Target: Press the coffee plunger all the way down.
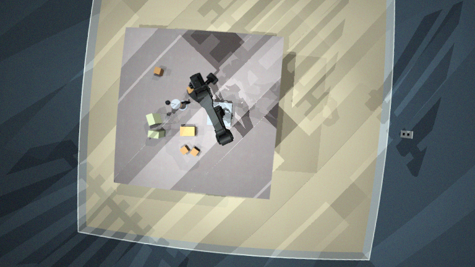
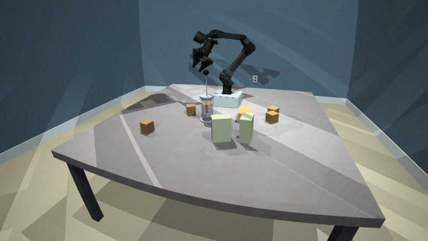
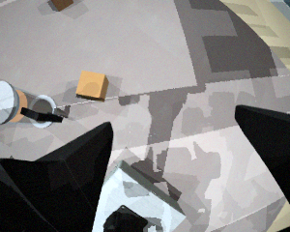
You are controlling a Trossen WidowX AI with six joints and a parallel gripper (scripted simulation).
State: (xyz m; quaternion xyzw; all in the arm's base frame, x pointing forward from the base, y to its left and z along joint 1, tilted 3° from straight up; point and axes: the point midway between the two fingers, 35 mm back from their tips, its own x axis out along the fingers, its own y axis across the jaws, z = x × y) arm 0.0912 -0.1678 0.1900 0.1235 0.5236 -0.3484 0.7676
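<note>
Right now the coffee press is 20 cm ahead of my gripper tip, 13 cm to the left of it and 11 cm below it.
</note>
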